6 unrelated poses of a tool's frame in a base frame.
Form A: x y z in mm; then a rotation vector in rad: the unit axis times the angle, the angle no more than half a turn.
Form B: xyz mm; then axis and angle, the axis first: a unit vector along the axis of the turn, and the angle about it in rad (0 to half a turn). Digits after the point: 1 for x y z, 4 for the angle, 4 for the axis.
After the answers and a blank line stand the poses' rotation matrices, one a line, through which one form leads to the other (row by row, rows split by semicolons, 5 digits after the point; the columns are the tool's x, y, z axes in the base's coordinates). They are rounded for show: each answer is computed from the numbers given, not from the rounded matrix.
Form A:
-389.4, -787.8, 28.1, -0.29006, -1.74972, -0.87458
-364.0, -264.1, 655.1, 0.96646, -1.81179, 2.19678
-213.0, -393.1, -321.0, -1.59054, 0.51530, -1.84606
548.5, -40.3, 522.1, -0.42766, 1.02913, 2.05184
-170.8, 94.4, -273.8, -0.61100, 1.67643, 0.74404
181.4, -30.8, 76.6, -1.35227, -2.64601, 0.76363
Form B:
-389.4, -787.8, 28.1, -0.1467, -0.8848, -0.4423, 1.9775
-364.0, -264.1, 655.1, 0.3214, -0.6025, 0.7305, 3.0071
-213.0, -393.1, -321.0, -0.6386, 0.2069, -0.7412, 2.4906
548.5, -40.3, 522.1, -0.1832, 0.4407, 0.8787, 2.3350
-170.8, 94.4, -273.8, -0.3161, 0.8672, 0.3849, 1.9332
181.4, -30.8, 76.6, -0.4408, -0.8624, 0.2489, 3.0681

-0.36557 0.58731 -0.72210; -0.22506 0.69700 0.68084; 0.90317 0.41141 -0.12262
-0.78531 -0.48352 0.38666; -0.28756 -0.26821 -0.91944; 0.54827 -0.83323 0.07159
-0.06327 0.21190 0.97524; -0.68636 -0.71865 0.11162; 0.72451 -0.66230 0.19090
-0.63518 -0.77100 0.04589; 0.49784 -0.36326 0.78753; -0.59051 0.52307 0.61457
-0.21924 -0.73111 0.64607; -0.01137 0.66405 0.74760; -0.97561 0.15655 -0.15390
-0.60930 0.74093 -0.28245; 0.77749 0.48827 -0.39636; -0.15577 -0.46110 -0.87357

